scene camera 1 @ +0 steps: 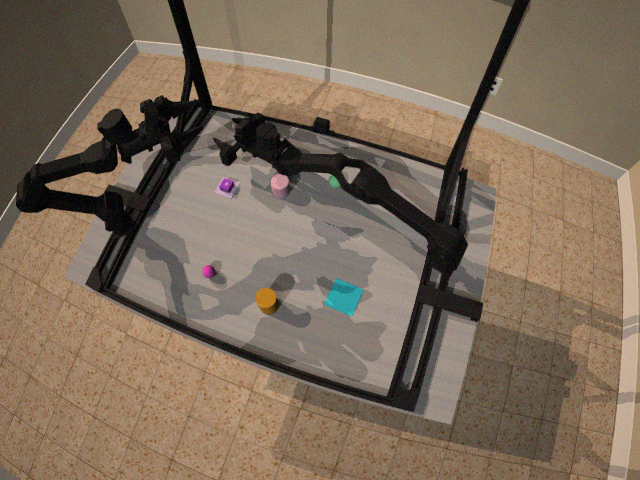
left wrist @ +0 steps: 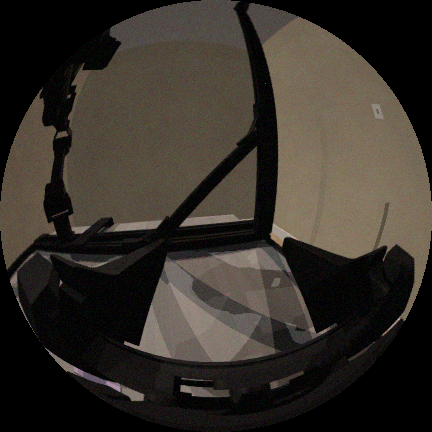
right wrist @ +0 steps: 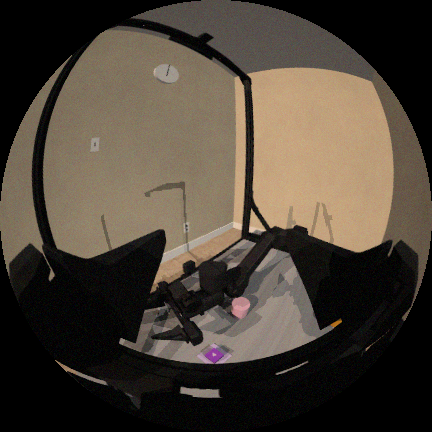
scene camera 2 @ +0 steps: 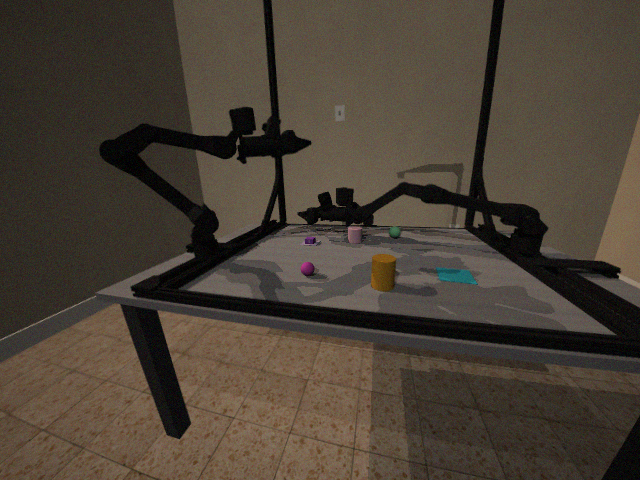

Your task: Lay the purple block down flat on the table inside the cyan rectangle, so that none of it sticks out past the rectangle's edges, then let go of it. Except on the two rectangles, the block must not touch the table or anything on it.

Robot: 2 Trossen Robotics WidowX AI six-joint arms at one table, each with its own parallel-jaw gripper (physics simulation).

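Frame: origin at the left arm's base, x ahead, y left, z up, level; centimetres.
Seen in the pictures: left gripper, fingertip midpoint: (scene camera 1: pixel 222 128) (left wrist: pixel 226 245) (right wrist: pixel 144 321) (scene camera 2: pixel 303 211); right gripper, fingertip midpoint: (scene camera 1: pixel 199 114) (right wrist: pixel 228 236) (scene camera 2: pixel 305 144); left arm's base, origin of the base link: (scene camera 1: pixel 444 262) (scene camera 2: pixel 524 250); right arm's base, origin of the base link: (scene camera 1: pixel 123 226) (left wrist: pixel 65 237) (scene camera 2: pixel 206 256).
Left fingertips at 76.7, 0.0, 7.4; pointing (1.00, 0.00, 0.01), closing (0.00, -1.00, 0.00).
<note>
Pixels of each thing's middle, then the offset from my left fingertips to it, as dx, dy, dz. "spot": a spot on its surface instead.
- small purple block, body centre: (right wrist: pixel 213 355) (scene camera 1: pixel 226 185) (scene camera 2: pixel 310 240) -10.3, +12.5, -8.3
- lilac rectangle, surface spot: (right wrist: pixel 204 355) spot: -8.3, +11.5, -7.4
- cyan rectangle, surface spot: (scene camera 1: pixel 344 297) (scene camera 2: pixel 455 275) spot: -57.7, +22.6, -9.1
- pink cylinder, body centre: (scene camera 1: pixel 280 186) (right wrist: pixel 239 307) (scene camera 2: pixel 355 234) -25.2, +4.9, -6.7
- green ball, body centre: (scene camera 1: pixel 336 181) (scene camera 2: pixel 394 232) -37.8, -5.5, -7.0
- orange cylinder, body centre: (scene camera 2: pixel 383 272) (scene camera 1: pixel 267 301) -42.3, +35.0, -5.8
- magenta ball, body centre: (scene camera 2: pixel 307 268) (scene camera 1: pixel 208 271) -23.6, +37.0, -7.5
The small purple block (scene camera 1: pixel 226 184) (scene camera 2: pixel 310 240) (right wrist: pixel 214 355) sits on the lilac rectangle (scene camera 1: pixel 231 192) (scene camera 2: pixel 316 243) (right wrist: pixel 202 355). A lilac edge also shows low in the left wrist view. The cyan rectangle (scene camera 1: pixel 344 297) (scene camera 2: pixel 456 275) lies bare at the right of the table in both scene views. My left gripper (scene camera 1: pixel 223 130) (scene camera 2: pixel 299 213) (left wrist: pixel 226 245) is open and empty, above the table, behind the block in scene camera 1. My right gripper (scene camera 1: pixel 200 116) (scene camera 2: pixel 310 142) (right wrist: pixel 228 236) is open and empty, high above the table at the back left.
A pink cylinder (scene camera 1: pixel 280 187) (scene camera 2: pixel 354 235) (right wrist: pixel 240 308) stands right of the block. A green ball (scene camera 1: pixel 334 181) (scene camera 2: pixel 394 231) is farther right, near the left arm. An orange cylinder (scene camera 1: pixel 266 301) (scene camera 2: pixel 383 272) stands left of the cyan rectangle. A magenta ball (scene camera 1: pixel 208 271) (scene camera 2: pixel 307 268) lies farther left.
</note>
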